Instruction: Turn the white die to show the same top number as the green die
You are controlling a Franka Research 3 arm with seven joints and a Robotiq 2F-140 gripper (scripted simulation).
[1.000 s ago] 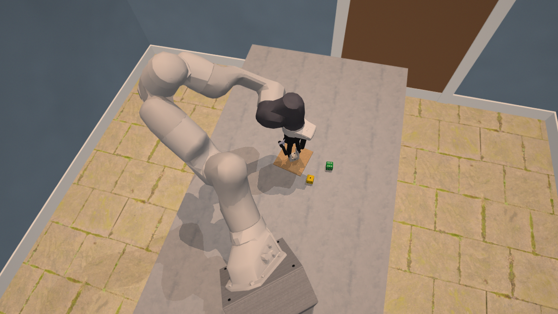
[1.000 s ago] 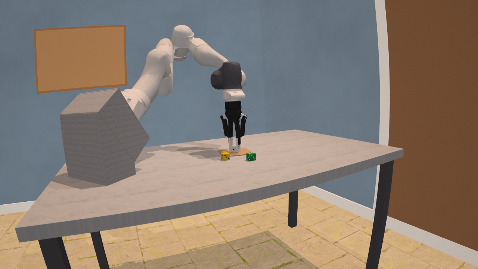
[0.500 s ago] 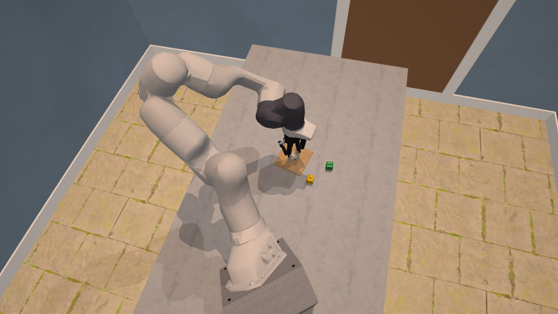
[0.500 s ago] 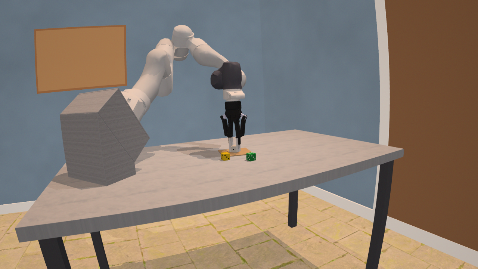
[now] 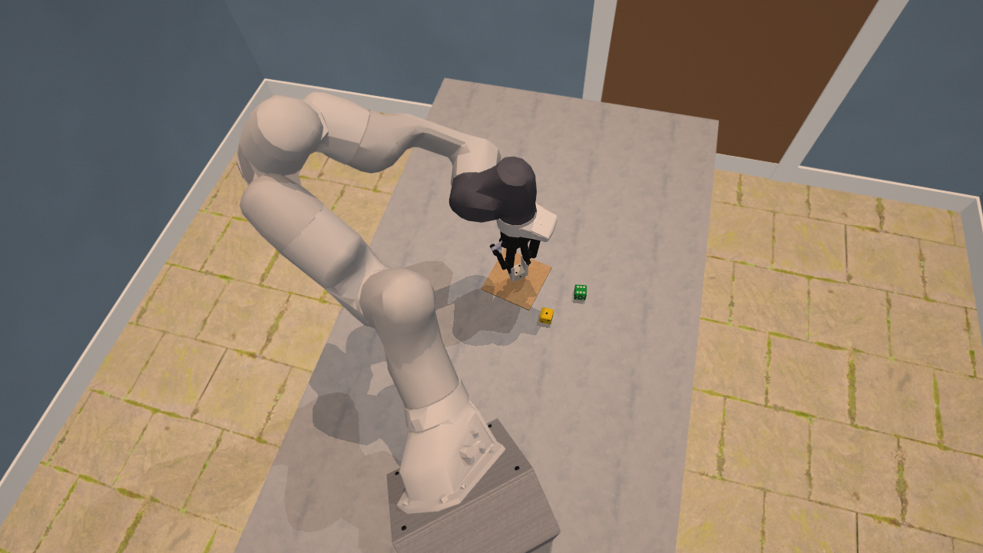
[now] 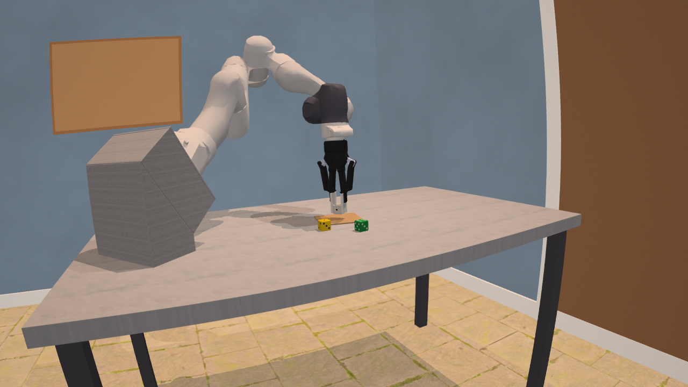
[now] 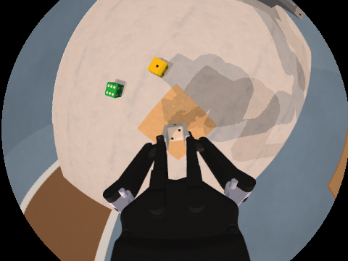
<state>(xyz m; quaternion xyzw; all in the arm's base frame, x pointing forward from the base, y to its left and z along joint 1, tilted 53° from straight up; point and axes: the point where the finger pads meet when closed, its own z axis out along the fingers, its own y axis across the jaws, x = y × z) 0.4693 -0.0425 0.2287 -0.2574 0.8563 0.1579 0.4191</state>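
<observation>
Right now my hand is 50 mm above the mat. The rest, counted from my hand: white die: 20 mm below; then yellow die: 70 mm behind, 110 mm to the right, 40 mm below; then green die: 20 mm ahead, 170 mm to the right, 40 mm below.
</observation>
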